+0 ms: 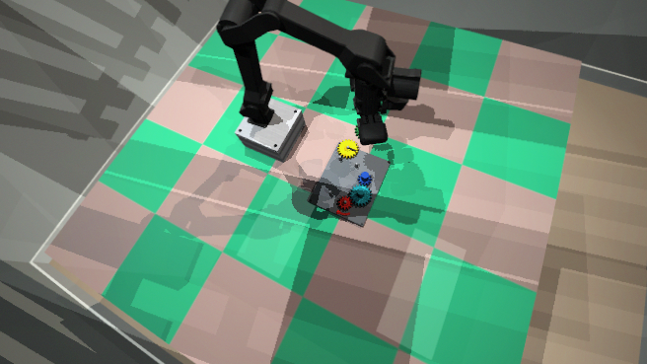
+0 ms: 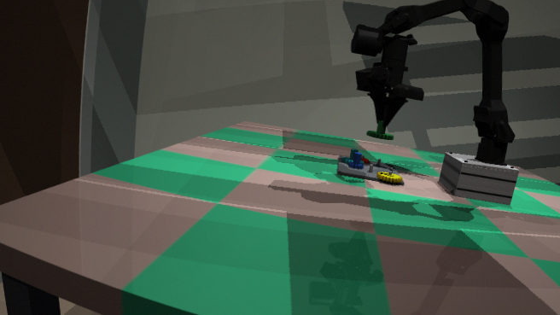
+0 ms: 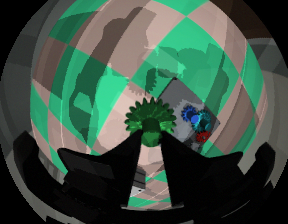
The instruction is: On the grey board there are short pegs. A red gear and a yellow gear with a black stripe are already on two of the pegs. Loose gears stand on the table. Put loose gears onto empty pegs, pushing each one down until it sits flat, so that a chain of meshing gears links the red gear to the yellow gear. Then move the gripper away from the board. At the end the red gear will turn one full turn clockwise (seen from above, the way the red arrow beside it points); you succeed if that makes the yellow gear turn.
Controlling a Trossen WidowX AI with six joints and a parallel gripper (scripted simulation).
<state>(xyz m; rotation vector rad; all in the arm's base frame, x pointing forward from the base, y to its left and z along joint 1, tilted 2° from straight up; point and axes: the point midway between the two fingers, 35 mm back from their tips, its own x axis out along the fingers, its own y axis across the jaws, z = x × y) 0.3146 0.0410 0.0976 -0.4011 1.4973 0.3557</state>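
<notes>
Now: the blue gear 30 mm ahead of my gripper tip, 100 mm to the right of it and 120 mm below it. Round my gripper tip: green gear (10 mm below); yellow gear (50 mm behind, 20 mm to the right, 130 mm below); teal gear (40 mm ahead, 150 mm to the right, 120 mm below).
</notes>
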